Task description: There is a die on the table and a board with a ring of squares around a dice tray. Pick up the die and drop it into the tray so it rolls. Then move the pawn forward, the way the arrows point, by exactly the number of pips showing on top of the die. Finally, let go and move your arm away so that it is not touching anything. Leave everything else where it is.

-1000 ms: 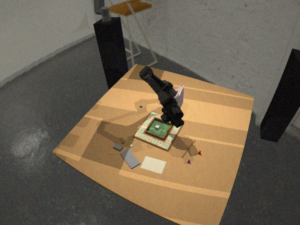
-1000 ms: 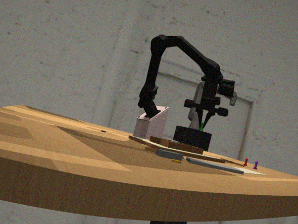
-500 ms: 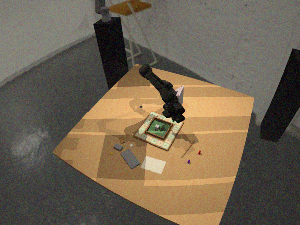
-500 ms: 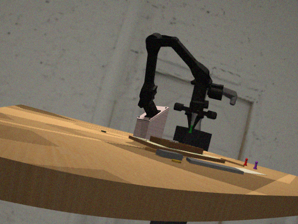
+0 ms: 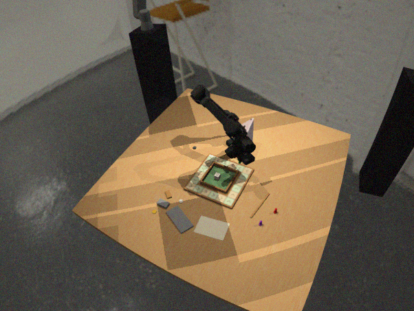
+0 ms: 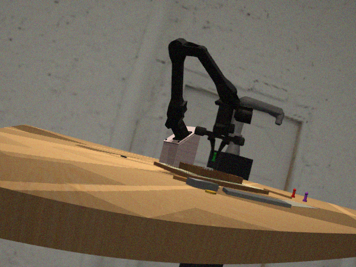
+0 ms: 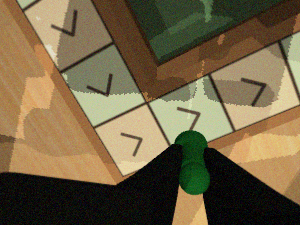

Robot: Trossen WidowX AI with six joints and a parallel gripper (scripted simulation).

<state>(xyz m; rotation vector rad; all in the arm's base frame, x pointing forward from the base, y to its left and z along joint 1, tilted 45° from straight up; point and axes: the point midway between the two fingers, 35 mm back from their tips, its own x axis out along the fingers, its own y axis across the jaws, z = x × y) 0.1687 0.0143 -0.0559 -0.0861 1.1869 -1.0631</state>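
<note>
My gripper tip is 10 mm below the green pawn. Also, from my gripper tip: wooden stick 190 mm ahead, 170 mm to the left, 70 mm below; red pawn 210 mm ahead, 260 mm to the left, 60 mm below; white die 100 mm ahead, 100 mm to the right, 50 mm below.
</note>
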